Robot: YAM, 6 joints.
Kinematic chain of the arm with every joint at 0, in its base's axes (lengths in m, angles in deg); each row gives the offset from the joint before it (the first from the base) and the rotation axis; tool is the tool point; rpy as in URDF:
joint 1: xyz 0 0 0.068 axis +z
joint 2: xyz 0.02 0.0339 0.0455 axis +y
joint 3: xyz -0.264 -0.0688 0 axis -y
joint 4: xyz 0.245 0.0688 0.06 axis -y
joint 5: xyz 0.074 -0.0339 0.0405 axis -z
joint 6: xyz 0.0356 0 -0.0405 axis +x
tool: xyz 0 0 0 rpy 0 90 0
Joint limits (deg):
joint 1: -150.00..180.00
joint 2: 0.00..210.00
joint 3: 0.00..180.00
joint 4: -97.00..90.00
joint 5: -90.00..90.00
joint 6: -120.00..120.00
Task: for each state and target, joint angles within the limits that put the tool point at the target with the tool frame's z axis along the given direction. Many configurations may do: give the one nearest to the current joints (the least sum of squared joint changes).
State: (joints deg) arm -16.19 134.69 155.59 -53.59 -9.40 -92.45
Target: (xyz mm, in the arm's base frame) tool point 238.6 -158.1 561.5 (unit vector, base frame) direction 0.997 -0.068 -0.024
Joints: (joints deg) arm -37.47 88.42 122.54 -35.77 -33.56 -92.45
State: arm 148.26 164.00 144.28 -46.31 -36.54 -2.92
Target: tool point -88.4 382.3 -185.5 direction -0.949 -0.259 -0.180
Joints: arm 97.94 187.28 121.65 -59.23 -77.33 -2.92
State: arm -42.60 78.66 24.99 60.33 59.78 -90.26
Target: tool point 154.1 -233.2 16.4 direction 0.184 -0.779 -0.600
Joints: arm -54.32 123.10 26.47 57.60 17.75 -90.26
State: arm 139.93 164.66 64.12 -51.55 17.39 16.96
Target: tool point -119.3 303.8 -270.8 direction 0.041 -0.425 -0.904
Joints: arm 110.74 190.94 108.70 -32.26 -6.44 16.96
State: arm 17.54 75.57 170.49 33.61 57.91 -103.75
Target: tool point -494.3 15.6 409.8 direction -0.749 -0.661 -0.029
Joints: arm -4.79 42.54 179.87 45.07 46.19 -103.75
